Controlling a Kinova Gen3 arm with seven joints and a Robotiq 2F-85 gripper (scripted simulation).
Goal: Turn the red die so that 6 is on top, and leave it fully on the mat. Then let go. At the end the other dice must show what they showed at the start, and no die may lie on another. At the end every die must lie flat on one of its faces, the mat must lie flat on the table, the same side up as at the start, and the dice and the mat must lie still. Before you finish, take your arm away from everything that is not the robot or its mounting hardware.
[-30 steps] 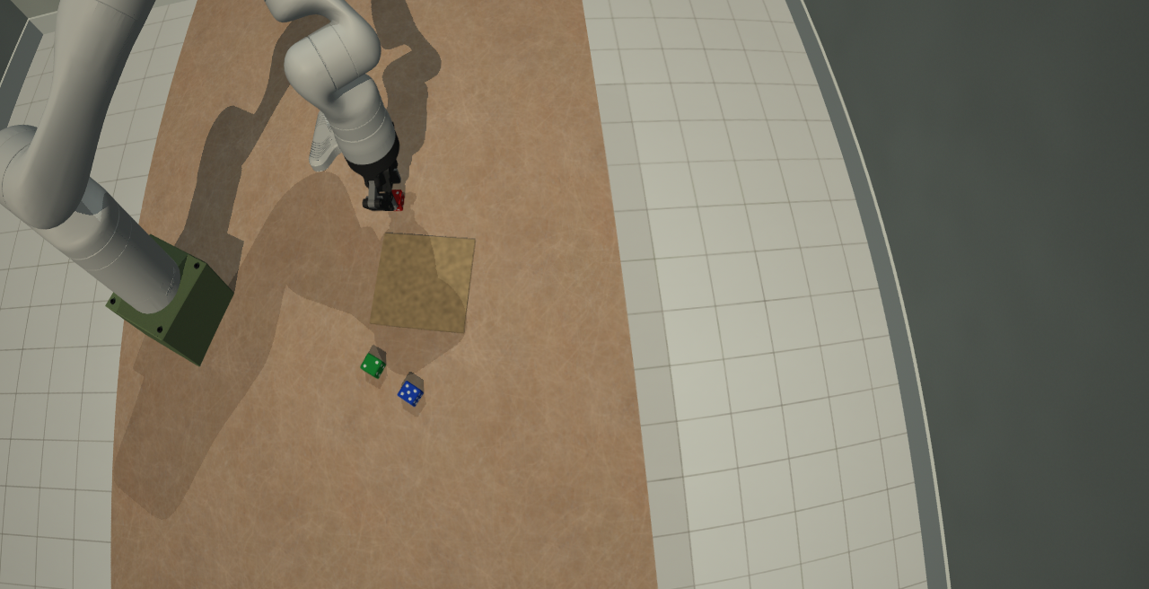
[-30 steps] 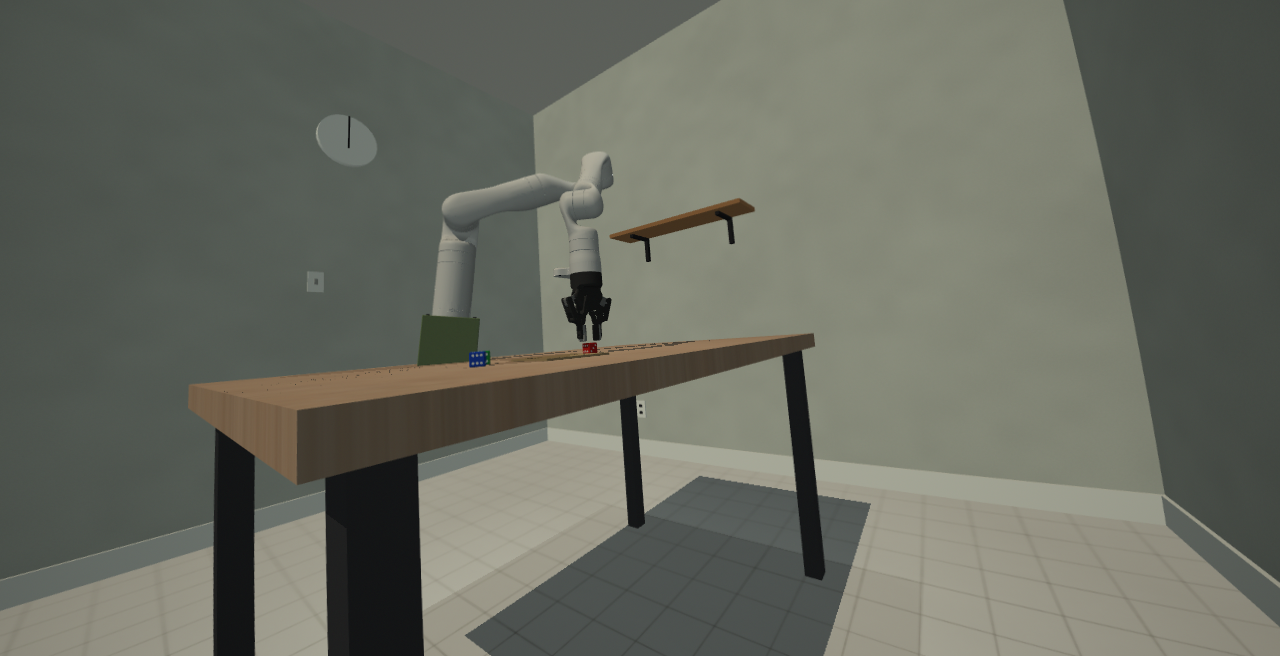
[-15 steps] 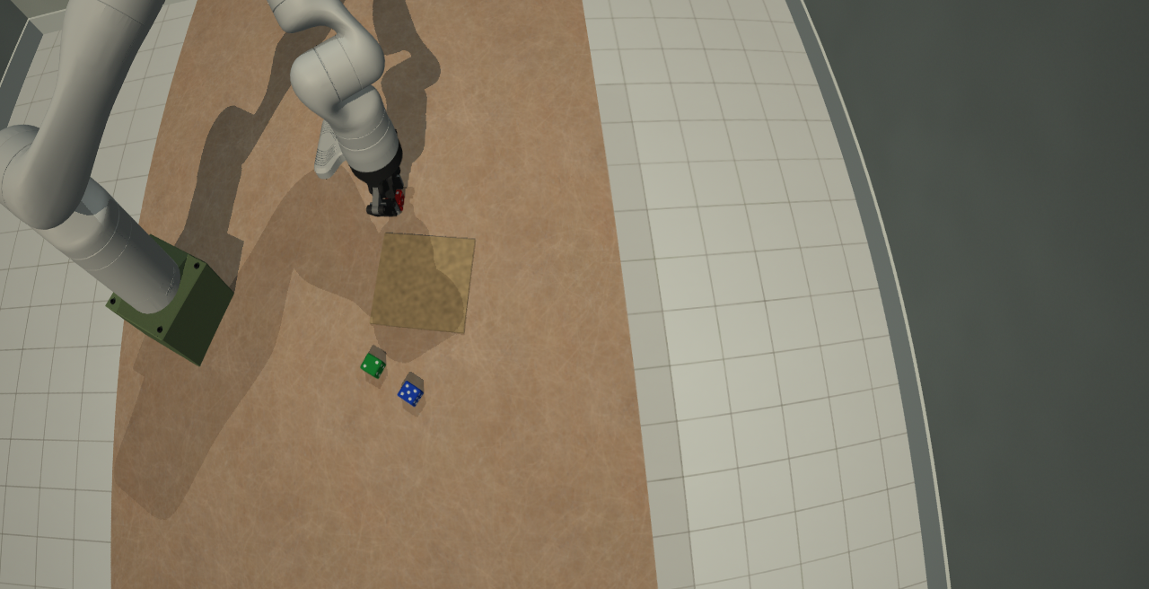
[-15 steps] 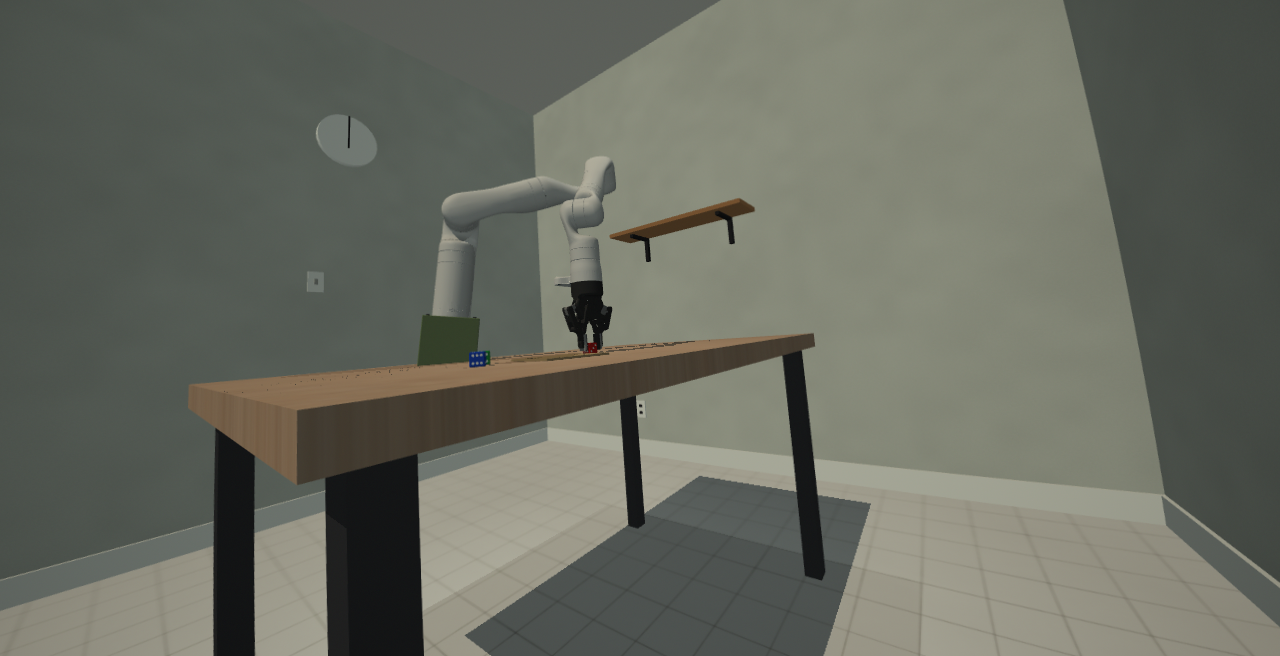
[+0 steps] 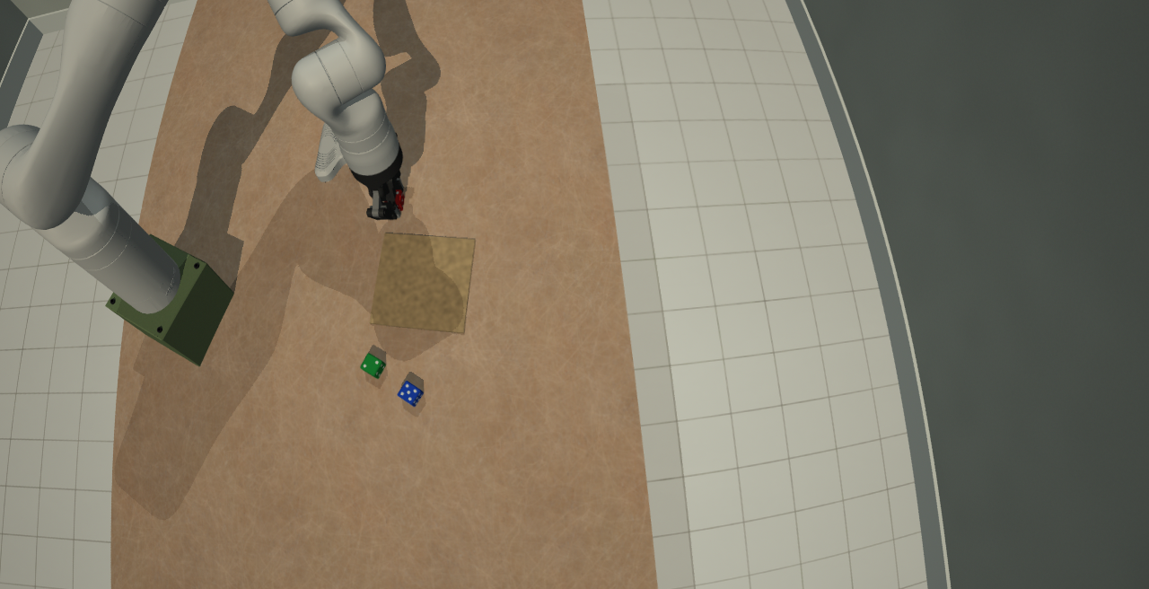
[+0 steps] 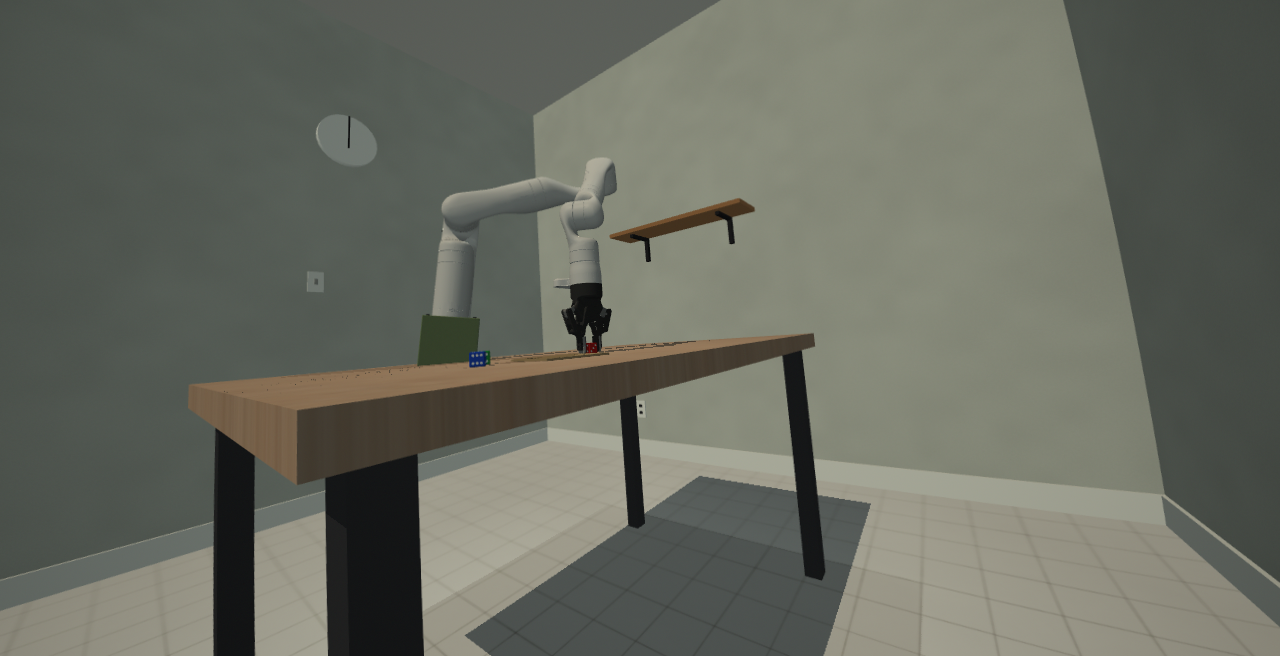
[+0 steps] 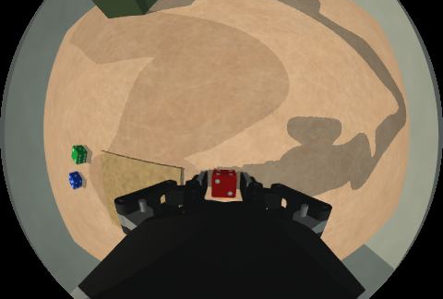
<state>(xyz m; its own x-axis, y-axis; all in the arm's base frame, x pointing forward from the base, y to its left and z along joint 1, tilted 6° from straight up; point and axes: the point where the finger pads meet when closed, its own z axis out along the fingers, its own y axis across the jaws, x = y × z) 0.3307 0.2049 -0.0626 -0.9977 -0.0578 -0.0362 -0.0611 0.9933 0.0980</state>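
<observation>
The red die lies 1 cm below my hand. From my hand the other things lie so: green die 1 cm ahead, 25 cm to the right, 1 cm below; tan mat 6 cm ahead, 12 cm to the right, 2 cm below; blue die 7 cm ahead, 29 cm to the right, 1 cm below.
</observation>
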